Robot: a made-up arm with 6 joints.
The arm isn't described. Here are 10 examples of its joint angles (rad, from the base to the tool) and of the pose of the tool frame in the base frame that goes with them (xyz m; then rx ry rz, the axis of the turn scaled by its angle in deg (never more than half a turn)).
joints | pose
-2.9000 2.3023 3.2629 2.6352 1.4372 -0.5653 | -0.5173 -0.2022 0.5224 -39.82 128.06 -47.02
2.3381 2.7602 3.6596 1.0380 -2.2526 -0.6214 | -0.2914 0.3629 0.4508 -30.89 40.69 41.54
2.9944 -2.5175 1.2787 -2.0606 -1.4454 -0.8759 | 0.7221 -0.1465 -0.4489 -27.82 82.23 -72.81
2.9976 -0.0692 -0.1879 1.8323 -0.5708 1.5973 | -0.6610 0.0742 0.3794 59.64 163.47 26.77
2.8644 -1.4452 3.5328 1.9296 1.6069 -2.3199 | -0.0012 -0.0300 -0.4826 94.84 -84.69 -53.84
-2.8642 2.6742 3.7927 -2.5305 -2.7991 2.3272 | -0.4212 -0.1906 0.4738 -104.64 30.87 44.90
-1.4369 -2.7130 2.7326 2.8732 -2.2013 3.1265 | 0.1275 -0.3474 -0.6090 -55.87 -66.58 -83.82
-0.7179 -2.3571 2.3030 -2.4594 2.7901 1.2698 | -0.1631 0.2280 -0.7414 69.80 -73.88 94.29
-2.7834 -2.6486 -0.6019 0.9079 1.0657 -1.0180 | 0.4437 0.2206 0.4606 -142.26 25.75 -23.07
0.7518 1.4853 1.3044 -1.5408 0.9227 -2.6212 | 0.6689 0.6220 -0.0626 -128.21 13.88 0.11
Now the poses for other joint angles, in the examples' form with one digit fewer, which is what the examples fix.
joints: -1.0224 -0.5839 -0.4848 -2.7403 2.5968 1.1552
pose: 0.343 -0.416 0.372 -58.3 -28.9 135.9
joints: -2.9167 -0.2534 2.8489 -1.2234 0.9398 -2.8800
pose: 0.715 0.193 0.477 46.0 45.2 50.2
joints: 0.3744 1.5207 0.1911 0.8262 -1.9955 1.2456
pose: 0.470 0.124 -0.512 60.0 -111.3 -53.7
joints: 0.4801 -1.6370 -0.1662 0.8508 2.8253 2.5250
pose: -0.202 -0.167 0.782 -73.2 57.3 113.0
